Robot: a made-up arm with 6 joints. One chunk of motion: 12 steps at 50 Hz.
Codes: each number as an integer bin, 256 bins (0 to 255) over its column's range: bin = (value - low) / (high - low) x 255, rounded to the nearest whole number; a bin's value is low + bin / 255 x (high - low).
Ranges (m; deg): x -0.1..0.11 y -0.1..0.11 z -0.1..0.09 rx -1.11..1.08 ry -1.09..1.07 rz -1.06..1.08
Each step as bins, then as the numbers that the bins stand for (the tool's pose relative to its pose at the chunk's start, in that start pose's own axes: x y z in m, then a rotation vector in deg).
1 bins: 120 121 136 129 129 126
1 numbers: -0.0012 -0.0004 0.0013 0.00 0.00 0.00
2 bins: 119 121 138 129 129 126
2 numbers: -0.0020 -0.0004 0.0028 0.00 0.00 0.00
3 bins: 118 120 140 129 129 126
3 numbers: -0.0028 -0.0012 0.0043 0.00 0.00 0.00
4 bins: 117 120 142 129 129 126
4 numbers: -0.0036 -0.0012 0.0058 0.00 0.00 0.00
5 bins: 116 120 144 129 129 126
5 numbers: -0.0045 -0.0012 0.0073 0.00 0.00 0.00
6 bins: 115 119 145 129 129 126
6 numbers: -0.0053 -0.0020 0.0080 0.00 0.00 0.00
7 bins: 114 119 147 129 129 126
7 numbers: -0.0061 -0.0020 0.0095 0.00 0.00 0.00
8 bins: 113 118 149 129 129 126
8 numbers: -0.0069 -0.0028 0.0110 0.00 0.00 0.00
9 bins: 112 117 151 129 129 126
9 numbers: -0.0078 -0.0036 0.0125 0.00 0.00 0.00
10 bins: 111 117 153 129 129 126
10 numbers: -0.0086 -0.0036 0.0140 0.00 0.00 0.00
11 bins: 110 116 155 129 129 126
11 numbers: -0.0094 -0.0045 0.0155 0.00 0.00 0.00
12 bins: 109 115 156 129 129 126
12 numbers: -0.0102 -0.0053 0.0162 0.00 0.00 0.00
